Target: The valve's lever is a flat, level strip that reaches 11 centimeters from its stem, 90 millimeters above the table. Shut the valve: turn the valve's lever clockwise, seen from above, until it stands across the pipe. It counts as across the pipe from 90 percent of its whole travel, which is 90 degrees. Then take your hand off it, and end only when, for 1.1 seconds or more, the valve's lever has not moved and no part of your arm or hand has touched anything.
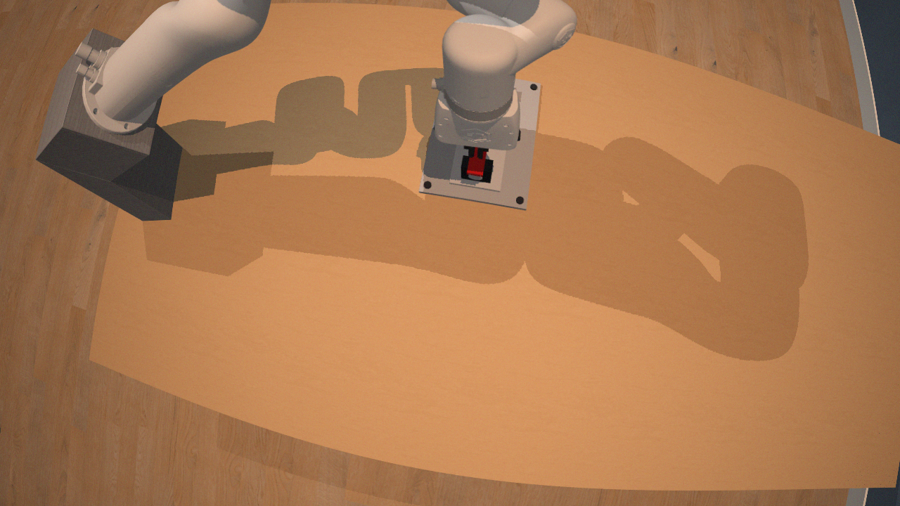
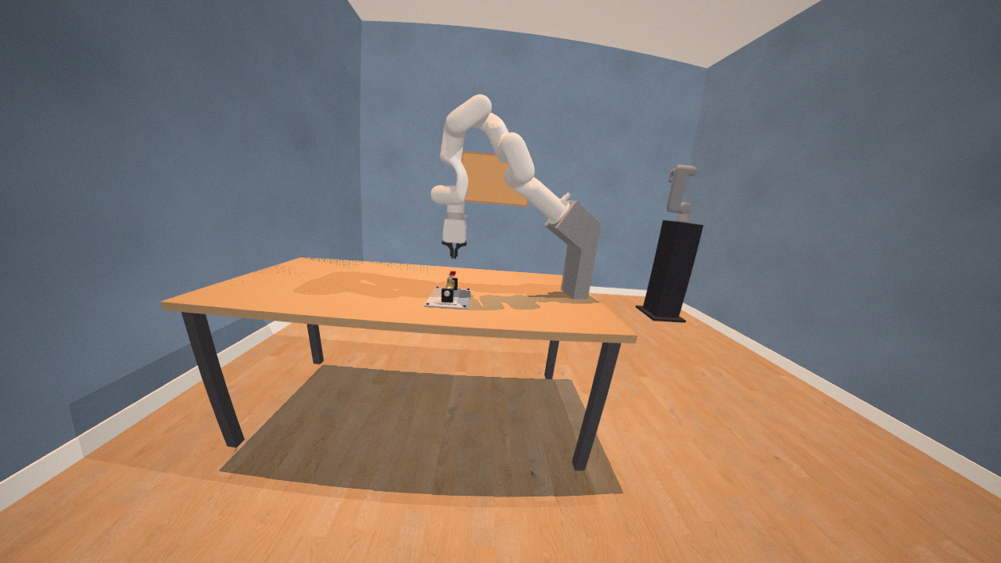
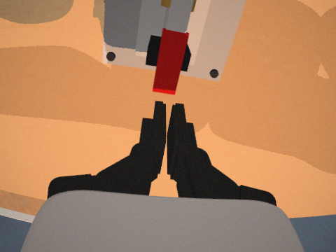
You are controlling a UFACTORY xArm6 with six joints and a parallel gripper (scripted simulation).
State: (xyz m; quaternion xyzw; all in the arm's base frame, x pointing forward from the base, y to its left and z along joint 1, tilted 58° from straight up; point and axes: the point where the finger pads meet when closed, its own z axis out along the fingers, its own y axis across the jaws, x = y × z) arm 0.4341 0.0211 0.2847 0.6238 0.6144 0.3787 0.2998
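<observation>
Right now the lever is 90 mm below my hand and 50 mm to the left of it.
</observation>
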